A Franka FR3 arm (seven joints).
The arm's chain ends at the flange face. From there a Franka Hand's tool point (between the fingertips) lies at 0.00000 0.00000 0.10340 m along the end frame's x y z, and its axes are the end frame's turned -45 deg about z.
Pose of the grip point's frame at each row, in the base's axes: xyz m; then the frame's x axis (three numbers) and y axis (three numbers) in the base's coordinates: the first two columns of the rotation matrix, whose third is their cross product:
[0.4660 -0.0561 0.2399 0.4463 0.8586 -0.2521 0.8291 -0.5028 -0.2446]
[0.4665 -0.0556 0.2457 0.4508 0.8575 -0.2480 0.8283 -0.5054 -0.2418]
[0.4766 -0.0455 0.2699 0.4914 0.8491 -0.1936 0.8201 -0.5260 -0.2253]
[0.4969 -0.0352 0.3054 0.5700 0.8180 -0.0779 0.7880 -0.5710 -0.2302]
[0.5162 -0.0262 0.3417 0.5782 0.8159 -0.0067 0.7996 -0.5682 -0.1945]
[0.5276 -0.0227 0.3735 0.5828 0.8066 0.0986 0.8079 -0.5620 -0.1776]
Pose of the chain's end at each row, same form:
[0.5008 -0.0458 0.3367 0.9018 0.2516 -0.3512 0.2707 -0.9627 0.0053]
[0.5009 -0.0456 0.3427 0.9045 0.2490 -0.3463 0.2669 -0.9637 0.0044]
[0.5069 -0.0405 0.3686 0.9274 0.2285 -0.2962 0.2324 -0.9723 -0.0224]
[0.5210 -0.0424 0.4057 0.9603 0.1747 -0.2179 0.1541 -0.9822 -0.1077]
[0.5330 -0.0373 0.4431 0.9743 0.1752 -0.1423 0.1566 -0.9787 -0.1328]
[0.5367 -0.0416 0.4747 0.9834 0.1730 -0.0559 0.1592 -0.9677 -0.1953]

